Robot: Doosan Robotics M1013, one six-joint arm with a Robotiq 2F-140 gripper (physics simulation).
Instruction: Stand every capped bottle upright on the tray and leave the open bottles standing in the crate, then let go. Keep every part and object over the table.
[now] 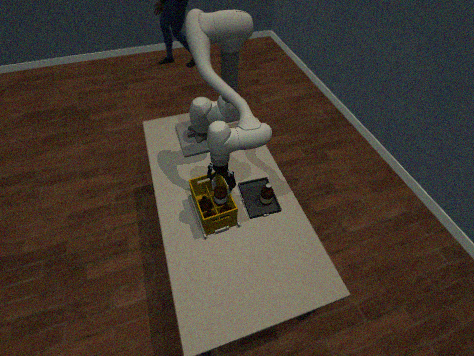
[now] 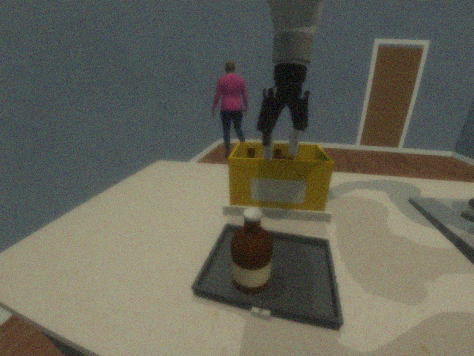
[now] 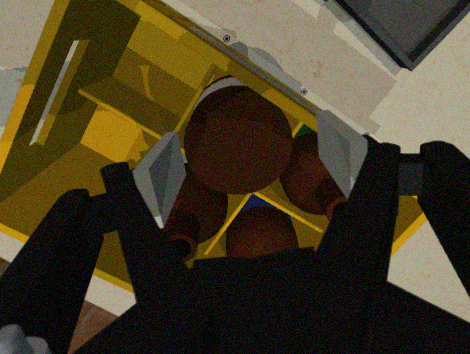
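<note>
The yellow crate holds several brown bottles. One bottle shows a wide round end with no neck on top, seemingly base up; its cap is hidden. Beside it, two bottles with open necks stand in compartments, and another bottle has its neck hidden by the gripper. A white-capped bottle stands upright on the dark tray. My gripper is open, pointing down at crate-rim height, fingertips apart around the neckless bottle.
Thin yellow dividers split the crate. A pale strip runs between crate and tray. The grey base plate of the arm is at the table's back. A person stands on the floor beyond the table.
</note>
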